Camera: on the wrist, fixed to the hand. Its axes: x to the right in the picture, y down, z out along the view.
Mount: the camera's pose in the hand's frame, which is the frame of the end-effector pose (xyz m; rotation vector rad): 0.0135 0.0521 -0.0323 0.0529 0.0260 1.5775
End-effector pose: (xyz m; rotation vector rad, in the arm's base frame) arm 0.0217 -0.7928 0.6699 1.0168 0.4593 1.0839
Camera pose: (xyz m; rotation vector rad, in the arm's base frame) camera -0.0228 -0.7610 0.7006 1.3891 -0.4603 2.4541
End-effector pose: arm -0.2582 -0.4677 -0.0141 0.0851 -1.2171 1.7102
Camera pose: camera -0.2889 -0.4346 -0.0578 0.9453 1.0262 -2.4840
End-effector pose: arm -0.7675 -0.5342 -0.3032 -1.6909 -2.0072 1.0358
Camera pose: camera -0.7125 -0.5091 -0.3201 2.6709 0.1882 -1.1032
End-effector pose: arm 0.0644 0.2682 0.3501 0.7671 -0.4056 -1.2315
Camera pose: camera 0.1256 0.2721 0.3634 0.2863 -0.7884 0.2729
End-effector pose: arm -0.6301 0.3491 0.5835 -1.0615 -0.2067 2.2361
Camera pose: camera -0.6378 0.3127 0.5329 0.8816 -0.6566 -2.1238
